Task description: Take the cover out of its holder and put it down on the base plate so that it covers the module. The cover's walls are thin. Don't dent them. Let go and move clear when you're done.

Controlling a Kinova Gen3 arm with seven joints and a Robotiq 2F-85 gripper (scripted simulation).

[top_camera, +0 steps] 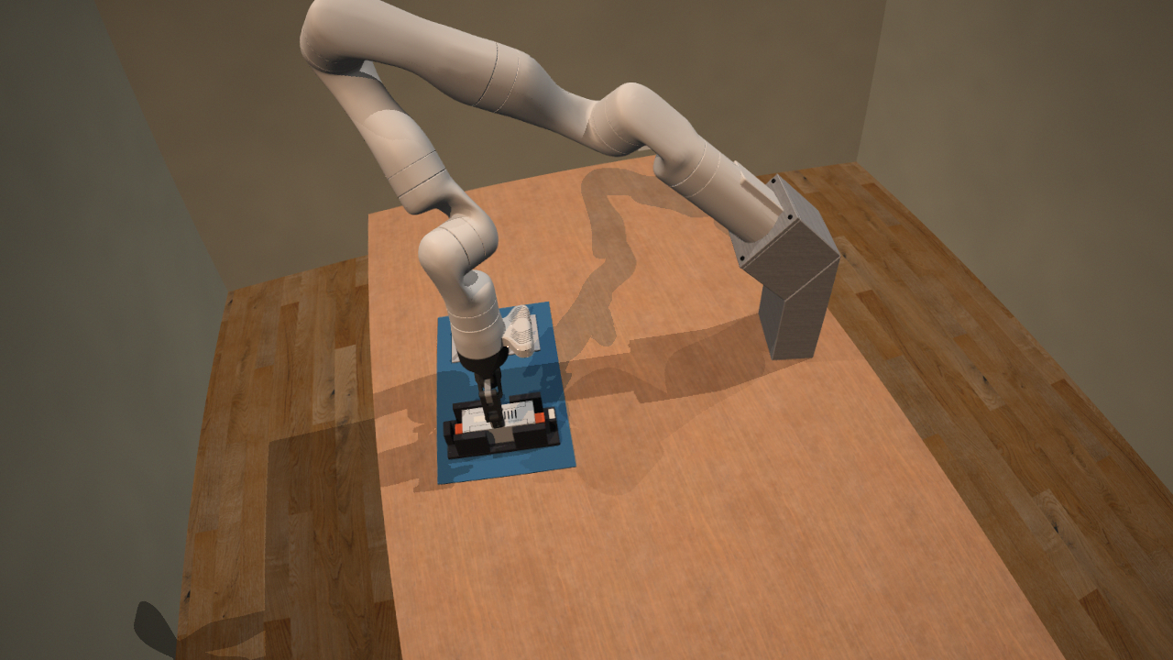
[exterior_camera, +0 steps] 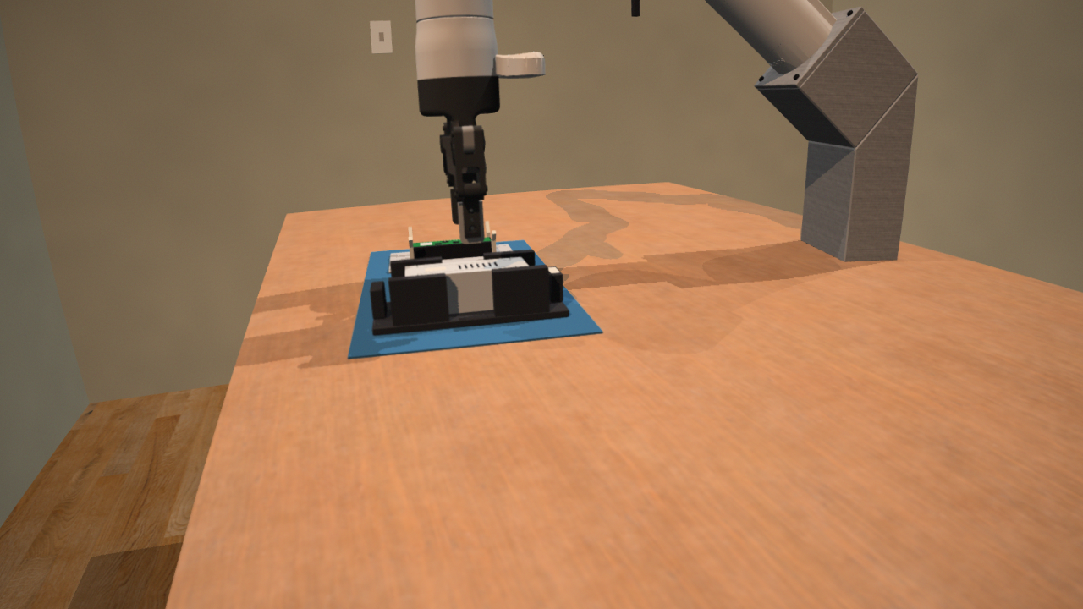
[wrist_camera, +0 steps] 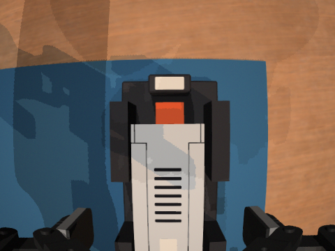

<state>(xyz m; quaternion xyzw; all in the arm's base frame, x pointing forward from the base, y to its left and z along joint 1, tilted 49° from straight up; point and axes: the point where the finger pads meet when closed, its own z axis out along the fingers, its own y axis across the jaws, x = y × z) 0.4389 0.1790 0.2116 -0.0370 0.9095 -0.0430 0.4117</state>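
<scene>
Right now the light grey cover is 6 cm below my hand.
</scene>
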